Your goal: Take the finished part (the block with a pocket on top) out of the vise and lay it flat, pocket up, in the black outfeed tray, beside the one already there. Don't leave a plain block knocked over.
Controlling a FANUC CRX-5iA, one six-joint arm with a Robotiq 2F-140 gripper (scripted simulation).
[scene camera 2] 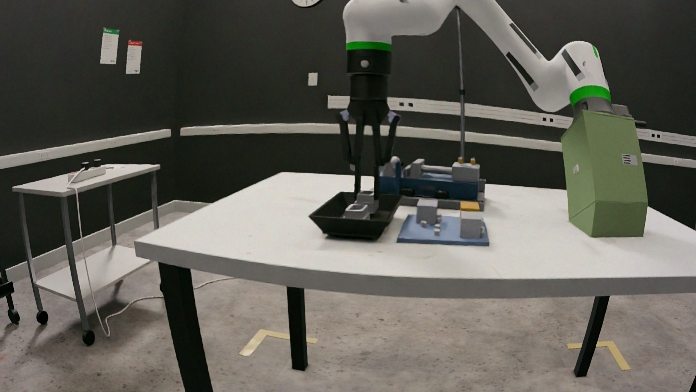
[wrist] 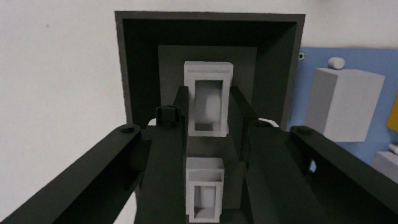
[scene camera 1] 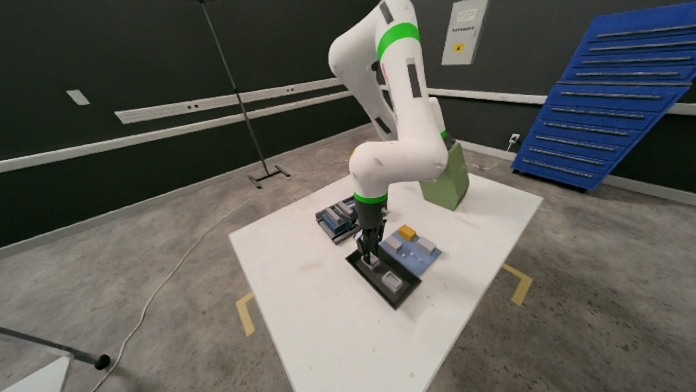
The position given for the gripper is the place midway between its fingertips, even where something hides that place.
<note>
In view: the gripper (scene camera 2: 366, 197) and a blue vise (scene camera 2: 461, 190).
The gripper also shows in the wrist view (wrist: 207, 102) and in scene camera 1 (scene camera 1: 370, 258).
</note>
